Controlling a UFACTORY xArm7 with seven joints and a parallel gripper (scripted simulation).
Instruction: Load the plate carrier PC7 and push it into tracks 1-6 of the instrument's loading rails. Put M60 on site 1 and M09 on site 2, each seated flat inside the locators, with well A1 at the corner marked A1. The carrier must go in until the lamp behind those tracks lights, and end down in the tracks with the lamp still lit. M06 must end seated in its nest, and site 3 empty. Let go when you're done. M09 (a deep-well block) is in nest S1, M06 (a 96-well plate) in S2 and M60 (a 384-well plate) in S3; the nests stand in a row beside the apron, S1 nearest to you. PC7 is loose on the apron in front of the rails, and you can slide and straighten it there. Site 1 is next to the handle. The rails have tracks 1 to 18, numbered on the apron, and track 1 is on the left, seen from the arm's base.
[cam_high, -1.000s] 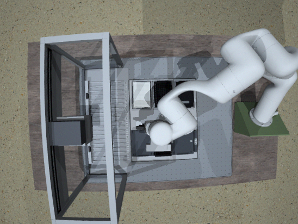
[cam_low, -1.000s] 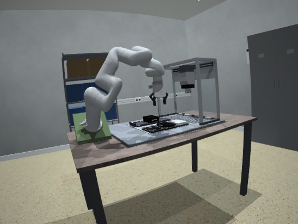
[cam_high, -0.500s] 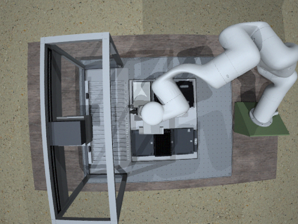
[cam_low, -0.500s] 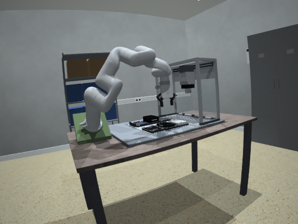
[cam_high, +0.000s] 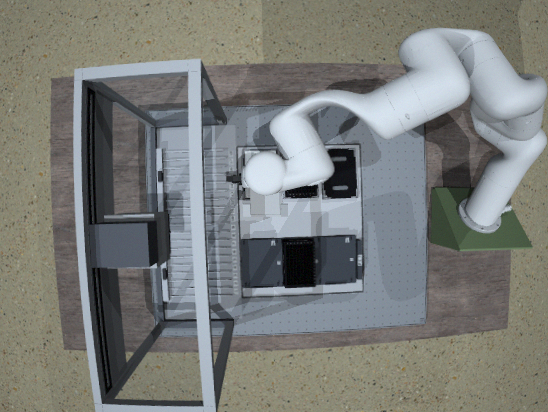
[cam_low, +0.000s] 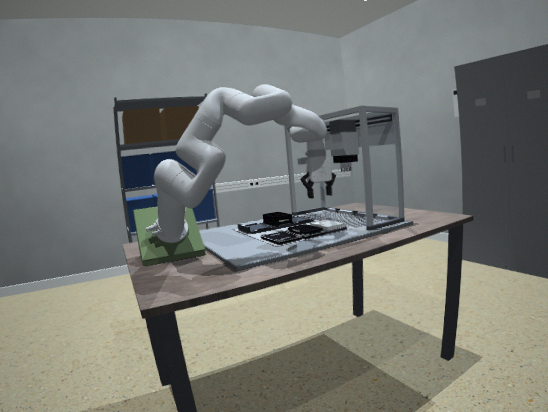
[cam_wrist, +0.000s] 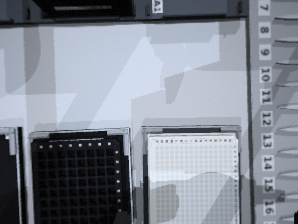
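Now: the pale 384-well plate M60 10 mm ahead of my hand, 20 mm to the right of it and 120 mm below it. The rest, counted from my hand: black deep-well block M09 (60 mm behind, 230 mm to the left, 110 mm below); nest S1 (210 mm behind, 10 mm to the left, 140 mm below); nest S3 (10 mm ahead, 20 mm to the right, 140 mm below).
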